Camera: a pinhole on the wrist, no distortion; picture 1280 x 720 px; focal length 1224.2 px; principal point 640.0 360.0 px. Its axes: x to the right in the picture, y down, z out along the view. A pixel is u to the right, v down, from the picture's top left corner.
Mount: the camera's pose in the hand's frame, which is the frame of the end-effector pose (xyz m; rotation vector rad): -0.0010 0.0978 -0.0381 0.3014 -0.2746 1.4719
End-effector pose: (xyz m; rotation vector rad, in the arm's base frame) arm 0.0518 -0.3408 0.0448 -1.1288 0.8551 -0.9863
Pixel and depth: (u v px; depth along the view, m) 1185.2 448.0 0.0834
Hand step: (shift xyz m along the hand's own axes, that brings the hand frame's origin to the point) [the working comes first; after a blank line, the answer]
In the camera's frame: 0.0371 0.0060 0.0834

-0.0038 0.1025 0.0532
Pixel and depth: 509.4 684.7 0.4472
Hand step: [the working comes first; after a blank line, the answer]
In the camera's frame: -0.0477 0.1186 0.4472

-0.1221 -0.1000 0.3651
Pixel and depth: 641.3 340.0 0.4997
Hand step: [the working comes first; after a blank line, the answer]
In the camera's frame: 0.0005 -0.0082 0.4997

0.0083 -0.0836 0.4275
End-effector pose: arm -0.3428 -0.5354 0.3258 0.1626 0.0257 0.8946
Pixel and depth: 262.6 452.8 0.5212
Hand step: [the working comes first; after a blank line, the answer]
In the camera's frame: -0.1607 0.0395 0.5212

-0.0522 -0.2376 0.3907
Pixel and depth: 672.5 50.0 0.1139
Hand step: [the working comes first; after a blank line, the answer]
In the camera's frame: 0.0030 -0.0288 0.1139

0.0283 0.0571 0.0682
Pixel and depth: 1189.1 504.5 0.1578
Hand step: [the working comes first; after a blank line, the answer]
In the camera's frame: 0.0708 0.0186 0.1578

-0.0135 0.1077 0.1351
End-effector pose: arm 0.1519 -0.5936 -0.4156 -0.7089 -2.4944 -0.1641
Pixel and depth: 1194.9 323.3 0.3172
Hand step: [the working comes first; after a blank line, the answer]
In the camera's frame: 0.1438 -0.0095 0.3172

0.0208 0.1155 0.3092
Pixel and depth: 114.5 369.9 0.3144
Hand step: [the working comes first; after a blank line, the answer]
In the camera's frame: -0.1350 0.0025 0.3144

-0.0137 -0.1415 0.2062
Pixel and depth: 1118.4 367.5 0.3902
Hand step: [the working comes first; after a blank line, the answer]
In the camera's frame: 0.1525 0.0024 0.3902

0.0098 0.0980 0.3807
